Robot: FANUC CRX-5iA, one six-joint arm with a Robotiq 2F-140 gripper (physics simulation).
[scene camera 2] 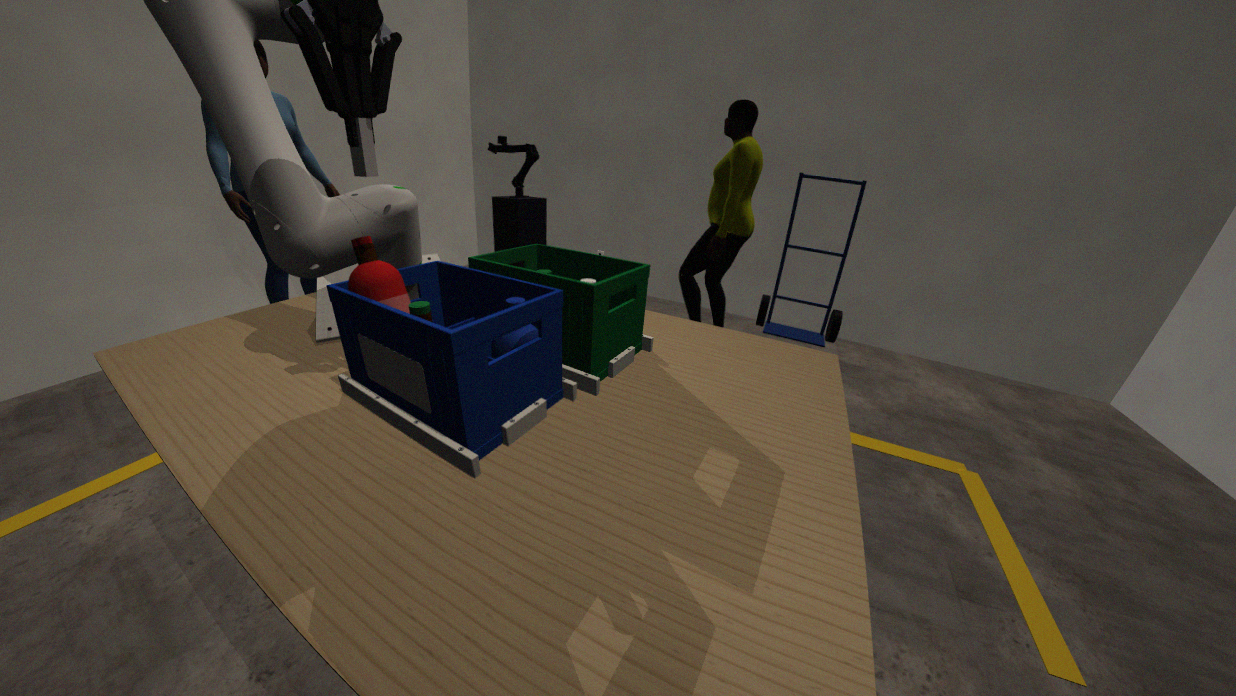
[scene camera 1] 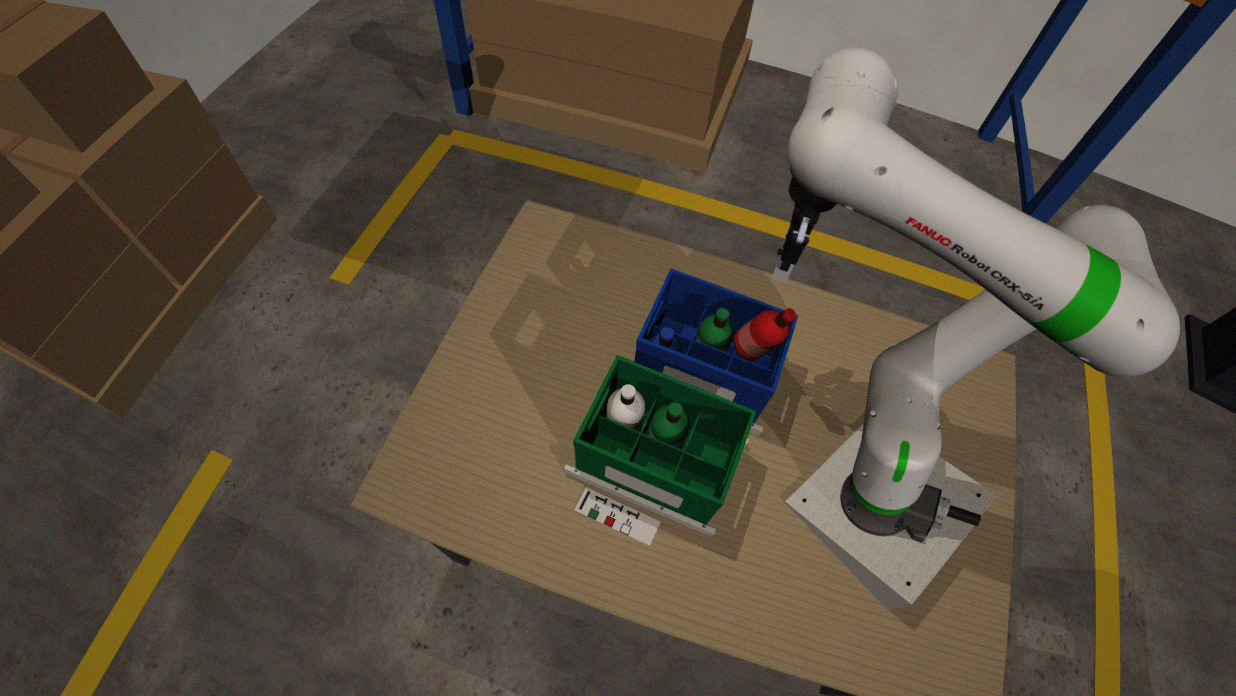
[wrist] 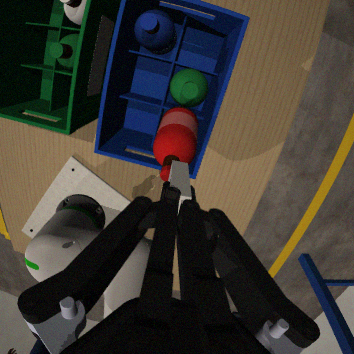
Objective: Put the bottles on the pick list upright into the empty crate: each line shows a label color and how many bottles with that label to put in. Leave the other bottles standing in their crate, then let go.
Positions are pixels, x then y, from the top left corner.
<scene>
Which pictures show my gripper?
Scene camera 2, scene camera 1 and the wrist view: all of them.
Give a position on a red bottle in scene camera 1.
At 769, 329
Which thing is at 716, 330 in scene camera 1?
A green bottle.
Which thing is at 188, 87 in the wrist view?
A green bottle.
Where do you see a pick list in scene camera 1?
592, 504
</scene>
